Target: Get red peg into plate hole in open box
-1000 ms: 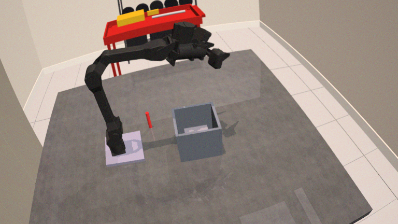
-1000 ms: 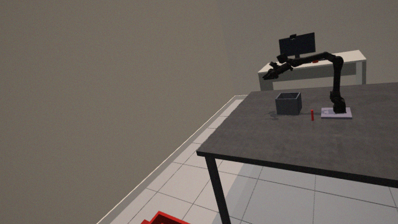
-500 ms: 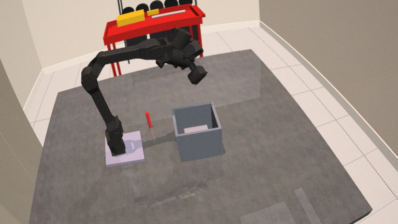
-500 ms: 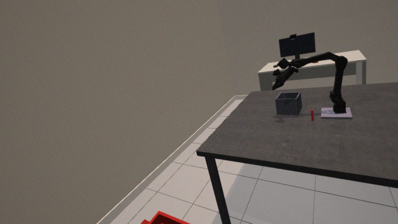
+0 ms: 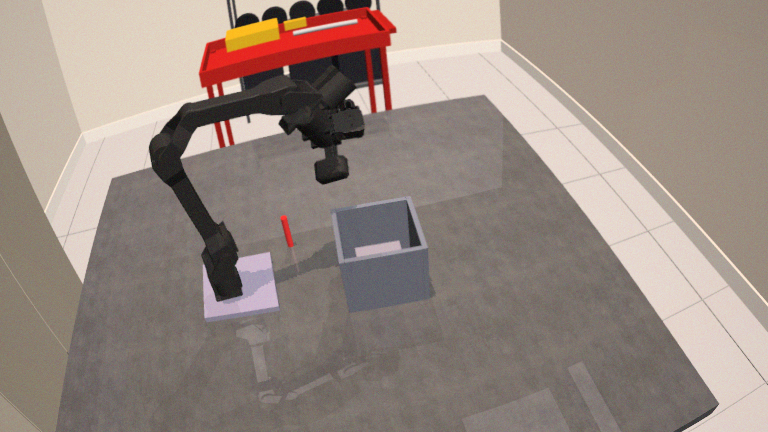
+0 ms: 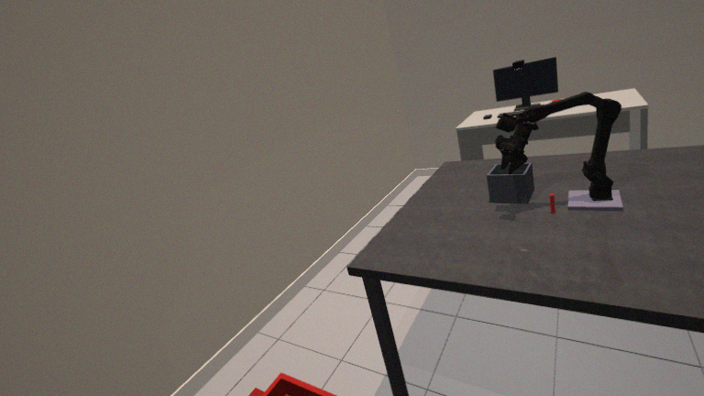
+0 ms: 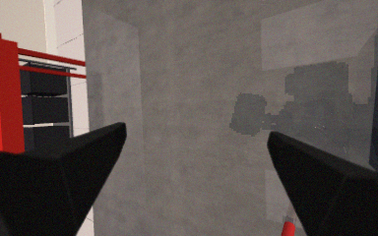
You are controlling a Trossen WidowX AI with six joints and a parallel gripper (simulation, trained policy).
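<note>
The red peg is 16 cm behind my gripper tip, 1 cm to the right of it and 16 cm below it.
</note>
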